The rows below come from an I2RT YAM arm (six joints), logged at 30 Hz.
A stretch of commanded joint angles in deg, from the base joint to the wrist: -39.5, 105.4, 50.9, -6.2, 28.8, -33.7; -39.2, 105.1, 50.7, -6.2, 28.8, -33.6; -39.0, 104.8, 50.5, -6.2, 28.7, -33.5; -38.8, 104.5, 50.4, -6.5, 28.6, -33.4; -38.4, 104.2, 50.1, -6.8, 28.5, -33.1; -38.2, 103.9, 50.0, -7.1, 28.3, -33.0; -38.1, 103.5, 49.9, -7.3, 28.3, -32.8; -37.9, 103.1, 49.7, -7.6, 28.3, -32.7; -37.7, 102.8, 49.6, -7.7, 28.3, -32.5; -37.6, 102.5, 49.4, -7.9, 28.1, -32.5; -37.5, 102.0, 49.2, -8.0, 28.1, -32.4; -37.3, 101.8, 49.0, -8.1, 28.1, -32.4; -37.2, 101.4, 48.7, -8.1, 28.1, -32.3; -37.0, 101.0, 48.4, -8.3, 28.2, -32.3; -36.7, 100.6, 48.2, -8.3, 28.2, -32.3
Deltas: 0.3, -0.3, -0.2, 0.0, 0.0, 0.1; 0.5, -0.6, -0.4, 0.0, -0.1, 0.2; 0.7, -0.9, -0.5, -0.3, -0.2, 0.3; 1.1, -1.2, -0.8, -0.6, -0.3, 0.6; 1.3, -1.5, -0.9, -0.9, -0.5, 0.7; 1.4, -1.9, -1.0, -1.1, -0.5, 0.9; 1.6, -2.3, -1.2, -1.4, -0.5, 1.0; 1.8, -2.6, -1.3, -1.5, -0.5, 1.2; 1.9, -2.9, -1.5, -1.7, -0.7, 1.2; 2.0, -3.4, -1.7, -1.8, -0.7, 1.3; 2.2, -3.6, -1.9, -1.9, -0.7, 1.3; 2.3, -4.0, -2.2, -1.9, -0.7, 1.4; 2.5, -4.4, -2.5, -2.1, -0.6, 1.4; 2.8, -4.8, -2.7, -2.1, -0.6, 1.4
